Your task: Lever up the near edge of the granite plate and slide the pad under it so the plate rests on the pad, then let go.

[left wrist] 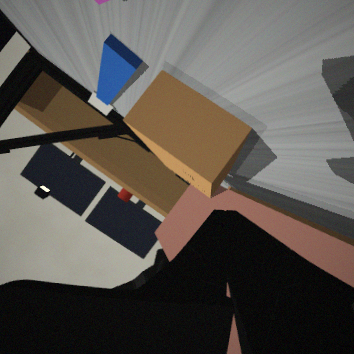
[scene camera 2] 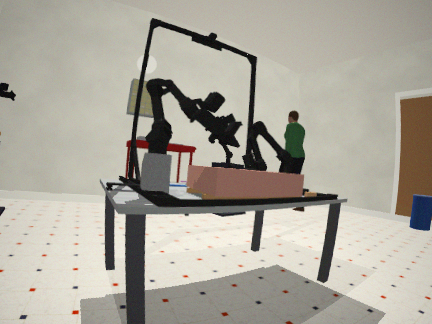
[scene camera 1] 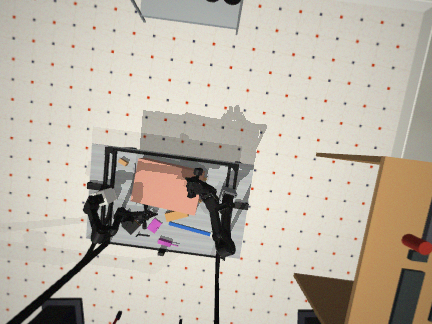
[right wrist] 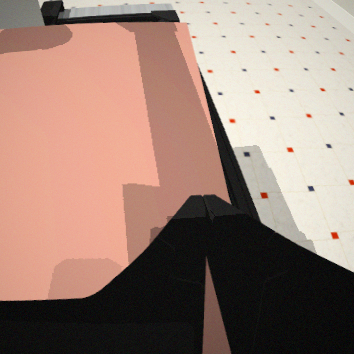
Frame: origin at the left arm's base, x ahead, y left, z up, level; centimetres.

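Seen in the pictures: left gripper, fingertip midpoint: (left wrist: 222,220) (scene camera 1: 158,214); right gripper, fingertip midpoint: (scene camera 2: 239,146) (scene camera 1: 185,177) (right wrist: 201,206); left arm's base at its link origin: (scene camera 1: 98,199); right arm's base at its link origin: (scene camera 2: 156,159) (scene camera 1: 228,198).
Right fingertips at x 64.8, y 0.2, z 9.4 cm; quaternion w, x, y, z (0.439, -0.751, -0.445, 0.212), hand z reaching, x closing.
Note:
Pixels of each thing's top centre, then the offset from my right fingertips to it.
- thick pink slab at its top centre: (right wrist: 40,138) (scene camera 2: 246,169) (scene camera 1: 166,187) dx -16.2, dy -4.2, dz -8.9 cm
- tan block at its top centre: (left wrist: 180,171) (scene camera 1: 176,215) dx -18.5, dy -27.8, dz -17.2 cm
- blue bar at its top centre: (left wrist: 98,99) (scene camera 1: 192,230) dx -10.7, dy -43.2, dz -19.1 cm
- small tan piece at its top centre: (scene camera 1: 122,162) dx -46.0, dy +20.7, dz -18.1 cm
The granite plate, a thick pink slab (scene camera 1: 165,185) (scene camera 2: 255,184) (left wrist: 185,220) (right wrist: 75,140), lies on the table and looks flat. A tan block (scene camera 1: 176,215) (left wrist: 190,110), perhaps the pad, lies beside its near edge. A thin tan edge also shows at the plate's lower left corner in scene camera 2; I cannot tell what it is. My left gripper (scene camera 1: 156,214) (left wrist: 222,220) is shut and empty, close to the near edge, left of the tan block in scene camera 1. My right gripper (scene camera 1: 188,180) (right wrist: 201,206) is shut and empty over the plate's top, near its far right corner in scene camera 1. Contact is unclear.
A blue bar (scene camera 1: 190,228) (left wrist: 115,70) lies in front of the tan block. Two magenta pieces (scene camera 1: 155,225) (scene camera 1: 165,241) lie near the table's front. A small tan piece (scene camera 1: 123,161) lies at the back left. A black frame (scene camera 2: 252,95) stands around the table.

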